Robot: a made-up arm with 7 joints. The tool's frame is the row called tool. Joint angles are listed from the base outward. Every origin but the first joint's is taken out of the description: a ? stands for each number. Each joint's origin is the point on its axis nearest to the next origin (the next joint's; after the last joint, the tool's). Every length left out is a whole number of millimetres.
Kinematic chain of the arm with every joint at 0, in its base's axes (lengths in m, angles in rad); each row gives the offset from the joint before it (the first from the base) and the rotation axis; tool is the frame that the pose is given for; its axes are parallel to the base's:
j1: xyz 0 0.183 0.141 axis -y
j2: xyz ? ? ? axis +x
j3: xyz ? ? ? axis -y
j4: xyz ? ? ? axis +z
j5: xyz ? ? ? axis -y
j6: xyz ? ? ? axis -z
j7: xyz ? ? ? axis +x
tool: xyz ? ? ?
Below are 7 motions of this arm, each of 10 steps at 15 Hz.
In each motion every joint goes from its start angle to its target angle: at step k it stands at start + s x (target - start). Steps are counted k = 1, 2, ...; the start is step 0. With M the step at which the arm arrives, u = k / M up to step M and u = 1 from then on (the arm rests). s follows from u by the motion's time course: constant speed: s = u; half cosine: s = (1 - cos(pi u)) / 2; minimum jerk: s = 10 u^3 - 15 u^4 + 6 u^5.
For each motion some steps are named. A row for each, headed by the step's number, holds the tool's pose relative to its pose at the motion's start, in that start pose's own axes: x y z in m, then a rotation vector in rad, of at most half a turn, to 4 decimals.
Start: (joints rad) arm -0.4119 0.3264 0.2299 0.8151 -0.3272 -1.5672 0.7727
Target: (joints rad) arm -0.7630 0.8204 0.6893 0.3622 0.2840 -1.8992 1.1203
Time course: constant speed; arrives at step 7
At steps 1, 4, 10:
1: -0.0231 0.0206 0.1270 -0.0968 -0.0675 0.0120
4: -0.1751 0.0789 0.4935 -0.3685 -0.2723 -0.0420
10: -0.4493 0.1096 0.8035 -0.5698 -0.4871 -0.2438

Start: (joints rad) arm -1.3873 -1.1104 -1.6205 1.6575 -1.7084 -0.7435 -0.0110
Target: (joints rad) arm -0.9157 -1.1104 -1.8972 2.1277 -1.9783 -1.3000 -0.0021
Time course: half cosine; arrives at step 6
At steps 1, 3, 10:
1: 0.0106 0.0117 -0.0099 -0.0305 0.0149 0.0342
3: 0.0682 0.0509 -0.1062 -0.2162 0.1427 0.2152
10: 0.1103 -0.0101 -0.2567 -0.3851 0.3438 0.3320

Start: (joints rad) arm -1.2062 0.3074 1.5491 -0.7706 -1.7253 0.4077 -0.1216
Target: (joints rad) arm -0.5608 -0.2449 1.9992 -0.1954 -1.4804 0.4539 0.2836
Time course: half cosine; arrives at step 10
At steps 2, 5, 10:
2: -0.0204 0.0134 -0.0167 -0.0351 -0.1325 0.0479
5: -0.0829 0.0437 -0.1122 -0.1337 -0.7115 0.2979
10: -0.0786 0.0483 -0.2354 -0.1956 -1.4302 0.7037

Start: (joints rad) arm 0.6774 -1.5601 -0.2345 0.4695 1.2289 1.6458 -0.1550
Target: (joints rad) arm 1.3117 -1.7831 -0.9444 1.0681 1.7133 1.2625 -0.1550
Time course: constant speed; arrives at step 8
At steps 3, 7, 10:
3: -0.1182 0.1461 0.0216 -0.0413 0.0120 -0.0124
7: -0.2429 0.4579 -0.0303 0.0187 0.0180 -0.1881
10: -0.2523 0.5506 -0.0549 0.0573 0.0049 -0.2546

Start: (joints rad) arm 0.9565 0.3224 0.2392 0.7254 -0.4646 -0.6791 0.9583
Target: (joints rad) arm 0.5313 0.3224 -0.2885 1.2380 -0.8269 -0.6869 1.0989
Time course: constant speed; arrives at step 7
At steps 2, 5, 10:
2: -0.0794 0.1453 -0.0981 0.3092 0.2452 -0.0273
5: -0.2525 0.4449 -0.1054 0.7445 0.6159 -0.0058
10: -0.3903 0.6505 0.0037 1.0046 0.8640 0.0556

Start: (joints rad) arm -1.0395 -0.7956 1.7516 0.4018 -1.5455 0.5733 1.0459
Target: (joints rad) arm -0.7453 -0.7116 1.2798 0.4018 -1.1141 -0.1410 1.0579
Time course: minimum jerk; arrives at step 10
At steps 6, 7, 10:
6: 0.0350 0.0884 -0.1336 0.0742 0.3339 0.2595
7: 0.0334 0.1167 -0.1622 0.0914 0.4063 0.3230
10: 0.0278 0.1495 -0.1909 0.1090 0.4809 0.3924

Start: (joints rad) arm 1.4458 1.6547 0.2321 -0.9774 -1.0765 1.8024 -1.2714
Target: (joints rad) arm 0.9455 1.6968 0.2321 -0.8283 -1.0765 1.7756 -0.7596
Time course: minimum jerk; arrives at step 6
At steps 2, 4, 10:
2: -0.0295 0.0125 -0.0082 0.1105 0.0508 0.0513
4: -0.1232 0.0399 -0.0122 0.4183 0.2186 0.1646
10: -0.1601 0.0462 -0.0061 0.5297 0.2887 0.1942

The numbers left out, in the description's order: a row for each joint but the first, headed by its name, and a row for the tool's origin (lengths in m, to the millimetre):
j2: -0.169 0 0.063
j3: 0 0.049 0.118
j4: -0.232 0 -0.14
j5: 0.09 0.676 0
j6: -0.025 0 0.112
j7: 0.306 -0.233 0
tool: 0 -0.079 -0.094

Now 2 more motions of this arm.
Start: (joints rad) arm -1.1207 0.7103 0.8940 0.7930 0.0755 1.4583 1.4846
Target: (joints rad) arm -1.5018 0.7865 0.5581 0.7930 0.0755 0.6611 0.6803
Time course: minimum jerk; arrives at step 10
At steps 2, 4, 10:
2: 0.0049 0.0122 -0.0181 -0.0751 0.0345 -0.0193
4: 0.0301 0.0573 -0.1035 -0.3944 0.2000 -0.1023
10: 0.1221 0.0990 -0.3568 -1.0520 0.7302 -0.2611

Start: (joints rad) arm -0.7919 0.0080 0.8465 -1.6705 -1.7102 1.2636 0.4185
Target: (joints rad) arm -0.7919 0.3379 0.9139 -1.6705 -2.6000 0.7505 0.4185
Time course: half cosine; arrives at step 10
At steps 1, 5, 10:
1: 0.0038 0.0058 0.0035 -0.0241 0.0187 0.0076
5: 0.0729 0.1120 0.0109 -0.4578 0.4350 0.1526
10: 0.0940 0.1678 -0.0679 -0.8403 0.9638 0.2771

